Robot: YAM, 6 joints.
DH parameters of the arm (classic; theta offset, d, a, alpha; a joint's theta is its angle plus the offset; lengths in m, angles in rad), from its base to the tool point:
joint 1: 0 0.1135 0.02 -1.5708
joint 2: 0 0 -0.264 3.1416
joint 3: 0.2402 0 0.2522 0
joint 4: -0.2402 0 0.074 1.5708
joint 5: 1.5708 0 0 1.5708
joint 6: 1.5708 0.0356 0 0
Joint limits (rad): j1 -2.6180..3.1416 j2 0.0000..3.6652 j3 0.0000..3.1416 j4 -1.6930..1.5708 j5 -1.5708..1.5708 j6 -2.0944..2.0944
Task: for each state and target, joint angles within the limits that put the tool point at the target. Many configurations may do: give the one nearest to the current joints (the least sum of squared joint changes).
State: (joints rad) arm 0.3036 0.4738 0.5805 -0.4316 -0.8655 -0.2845
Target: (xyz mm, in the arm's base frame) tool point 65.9 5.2 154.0
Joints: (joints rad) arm -0.2371 0.2400 0.2589 -1.0213 -0.6148 -0.2845
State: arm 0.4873 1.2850 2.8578 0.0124 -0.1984 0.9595
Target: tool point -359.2 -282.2 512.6
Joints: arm 0.6801 0.8052 3.1320 0.0967 -0.1833 0.9595
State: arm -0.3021 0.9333 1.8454 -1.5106 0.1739 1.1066
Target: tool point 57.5 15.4 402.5
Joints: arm 0.1938 0.8282 1.4437 -1.6851 -0.1136 1.1066
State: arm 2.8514 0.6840 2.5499 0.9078 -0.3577 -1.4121
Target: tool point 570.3 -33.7 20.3
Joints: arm 3.1026 0.0000 2.9664 0.9692 -0.3264 -1.4121
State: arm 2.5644 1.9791 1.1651 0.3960 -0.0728 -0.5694
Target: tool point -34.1 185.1 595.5
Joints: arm 1.7679 1.1831 1.5763 0.5453 0.0790 -0.5694
